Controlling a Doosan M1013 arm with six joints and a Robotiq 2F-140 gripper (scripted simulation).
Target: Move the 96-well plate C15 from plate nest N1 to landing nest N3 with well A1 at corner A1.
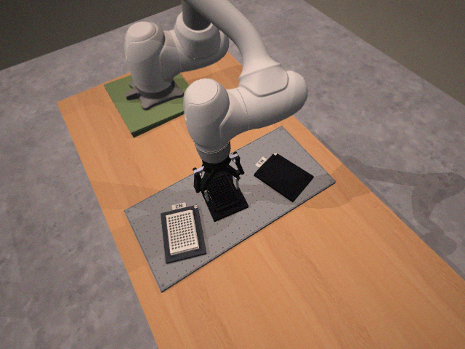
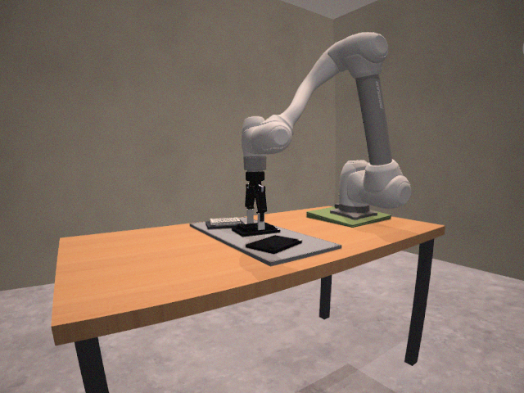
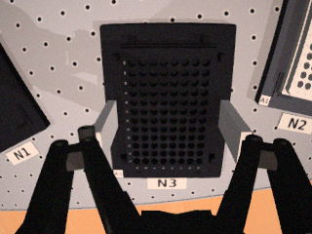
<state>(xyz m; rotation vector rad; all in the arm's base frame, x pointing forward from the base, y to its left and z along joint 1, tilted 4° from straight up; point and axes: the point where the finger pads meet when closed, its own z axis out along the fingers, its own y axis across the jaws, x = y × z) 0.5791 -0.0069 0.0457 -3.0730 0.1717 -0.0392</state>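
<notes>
My gripper is now 20 mm above the black 96-well plate C15. Round my hand: N3 label: 100 mm behind, 40 mm below, 10 mm to the left; then black landing nest N3: 40 mm below; then white 96-well plate C51: 170 mm to the right, 60 mm ahead, 20 mm below.
</notes>
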